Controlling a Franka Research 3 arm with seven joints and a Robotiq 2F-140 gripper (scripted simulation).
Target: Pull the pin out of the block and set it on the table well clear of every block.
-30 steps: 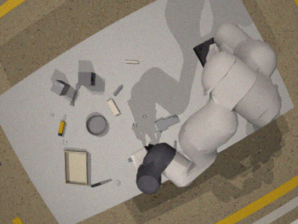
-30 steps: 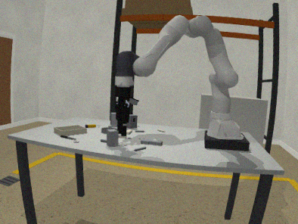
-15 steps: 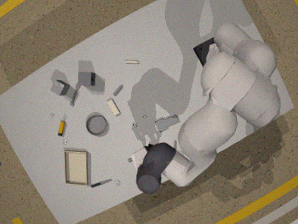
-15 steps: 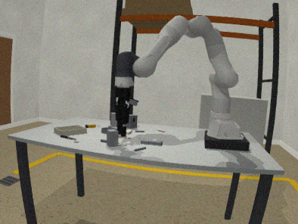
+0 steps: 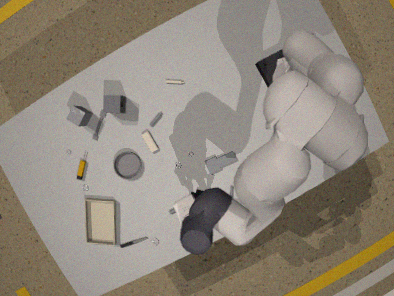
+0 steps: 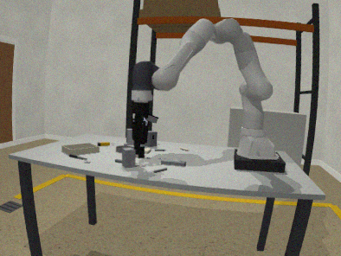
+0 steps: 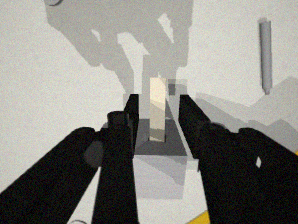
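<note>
My gripper is now 3 cm above the cream pin, 1 cm to the right of it and 1 cm short of it. The rest, counted from my hand: short grey pin (9 cm ahead, 7 cm below, 1 cm to the right); grey block (3 cm to the left, 3 cm below, 3 cm ahead); grey rod (11 cm behind, 7 cm to the left, 7 cm below).
</note>
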